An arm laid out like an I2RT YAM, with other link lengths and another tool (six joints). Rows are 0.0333 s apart.
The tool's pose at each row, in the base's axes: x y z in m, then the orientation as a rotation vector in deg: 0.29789, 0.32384, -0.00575, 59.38, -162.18, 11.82; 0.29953, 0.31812, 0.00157, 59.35, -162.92, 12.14; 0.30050, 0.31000, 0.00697, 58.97, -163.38, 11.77; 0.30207, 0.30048, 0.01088, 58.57, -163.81, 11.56; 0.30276, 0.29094, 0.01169, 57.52, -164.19, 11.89; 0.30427, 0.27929, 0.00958, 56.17, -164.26, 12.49; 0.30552, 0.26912, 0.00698, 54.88, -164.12, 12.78; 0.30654, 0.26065, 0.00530, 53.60, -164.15, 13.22
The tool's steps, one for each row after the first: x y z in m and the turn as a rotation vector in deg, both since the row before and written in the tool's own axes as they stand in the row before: 0.00354, -0.00602, -0.00634, 0.39, -0.59, 0.24; 0.00518, -0.00729, -0.00401, -0.17, -0.33, 0.34; 0.00532, -0.00862, -0.00240, -0.08, -0.27, 0.35; 0.00552, -0.00782, 0.00067, 0.16, 0.08, 0.74; 0.00568, -0.00976, 0.00388, 0.22, 0.49, 0.85; 0.00474, -0.00846, 0.00421, -0.02, 0.60, 0.75; 0.00391, -0.00713, 0.00307, 0.12, 0.46, 0.80
